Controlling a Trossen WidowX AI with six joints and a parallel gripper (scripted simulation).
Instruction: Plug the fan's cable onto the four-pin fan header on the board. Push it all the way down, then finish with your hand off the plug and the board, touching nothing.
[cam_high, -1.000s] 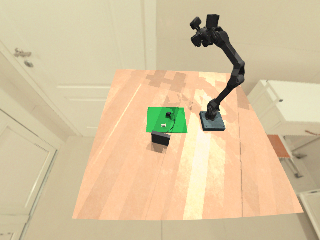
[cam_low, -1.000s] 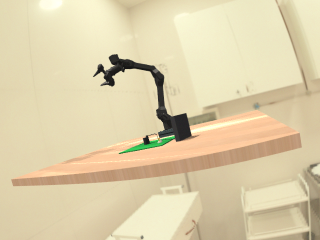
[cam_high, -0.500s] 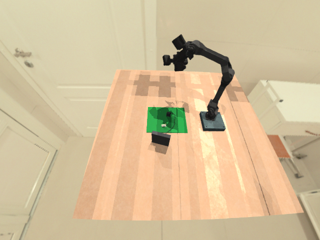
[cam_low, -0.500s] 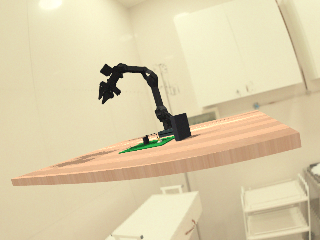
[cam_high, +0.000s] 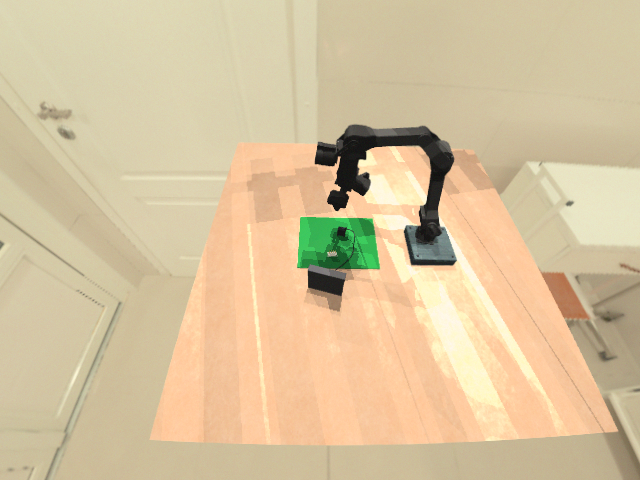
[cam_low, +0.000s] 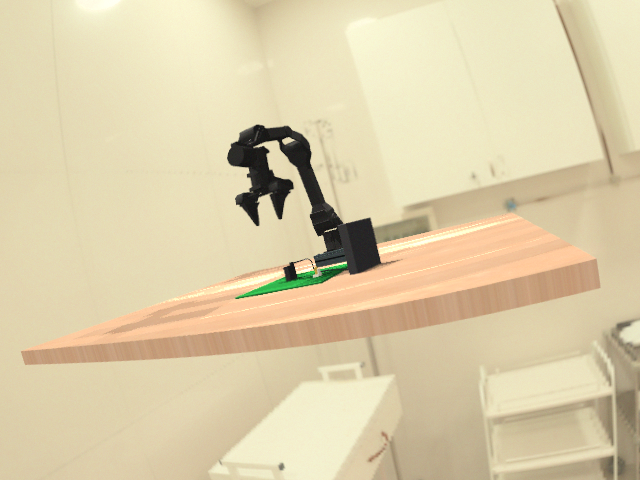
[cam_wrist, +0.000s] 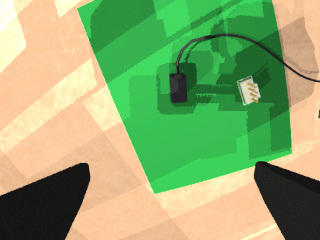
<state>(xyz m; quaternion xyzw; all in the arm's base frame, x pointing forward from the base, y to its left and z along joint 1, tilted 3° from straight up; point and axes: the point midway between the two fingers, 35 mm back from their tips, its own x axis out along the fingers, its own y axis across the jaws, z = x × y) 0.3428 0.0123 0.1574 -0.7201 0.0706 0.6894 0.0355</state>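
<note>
Now: the black fan plug 20 mm behind my gripper tip, 20 mm to the left of it and 150 mm below it. From my gripper tip the other things lie so: black fan box 240 mm to the left, 110 mm below; green board 10 mm behind, 50 mm to the left, 190 mm below; white four-pin fan header 110 mm to the left, 170 mm below.
</note>
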